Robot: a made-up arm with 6 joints. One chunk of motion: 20 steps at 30 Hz.
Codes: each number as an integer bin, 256 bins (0 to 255) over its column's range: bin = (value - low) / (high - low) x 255, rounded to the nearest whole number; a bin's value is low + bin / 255 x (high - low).
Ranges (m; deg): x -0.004..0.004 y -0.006..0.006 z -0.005..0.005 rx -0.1..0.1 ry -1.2..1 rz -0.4..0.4
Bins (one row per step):
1: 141 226 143 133 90 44
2: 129 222 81 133 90 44
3: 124 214 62 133 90 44
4: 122 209 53 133 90 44
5: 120 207 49 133 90 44
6: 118 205 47 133 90 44
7: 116 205 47 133 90 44
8: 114 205 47 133 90 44
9: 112 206 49 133 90 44
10: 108 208 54 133 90 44
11: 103 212 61 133 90 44
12: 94 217 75 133 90 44
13: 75 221 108 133 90 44
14: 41 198 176 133 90 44
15: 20 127 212 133 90 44
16: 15 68 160 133 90 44
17: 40 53 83 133 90 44
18: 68 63 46 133 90 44
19: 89 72 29 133 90 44
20: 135 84 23 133 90 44
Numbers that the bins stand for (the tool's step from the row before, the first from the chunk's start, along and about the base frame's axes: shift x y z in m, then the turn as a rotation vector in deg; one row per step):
1: 0.00042 0.00464 0.00061 0.004 -0.424 -0.262
2: 0.00005 0.00445 -0.00182 0.004 -0.424 -0.262
3: -0.00011 0.00407 -0.00257 0.004 -0.424 -0.262
4: -0.00017 0.00384 -0.00292 0.004 -0.424 -0.262
5: -0.00024 0.00374 -0.00308 0.004 -0.424 -0.262
6: -0.00030 0.00365 -0.00316 0.004 -0.424 -0.262
7: -0.00036 0.00365 -0.00316 0.004 -0.424 -0.262
8: -0.00042 0.00365 -0.00316 0.004 -0.424 -0.262
9: -0.00049 0.00369 -0.00308 0.004 -0.424 -0.262
10: -0.00061 0.00379 -0.00288 0.004 -0.424 -0.262
11: -0.00077 0.00398 -0.00261 0.004 -0.424 -0.262
12: -0.00105 0.00421 -0.00206 0.004 -0.424 -0.262
13: -0.00165 0.00440 -0.00076 0.004 -0.424 -0.262
14: -0.00271 0.00332 0.00190 0.004 -0.424 -0.262
15: -0.00337 -0.00002 0.00331 0.004 -0.424 -0.262
16: -0.00353 -0.00280 0.00127 0.004 -0.424 -0.262
17: -0.00275 -0.00351 -0.00175 0.004 -0.424 -0.262
18: -0.00187 -0.00304 -0.00320 0.004 -0.424 -0.262
19: -0.00121 -0.00261 -0.00386 0.004 -0.424 -0.262
20: 0.00024 -0.00205 -0.00410 0.004 -0.424 -0.262

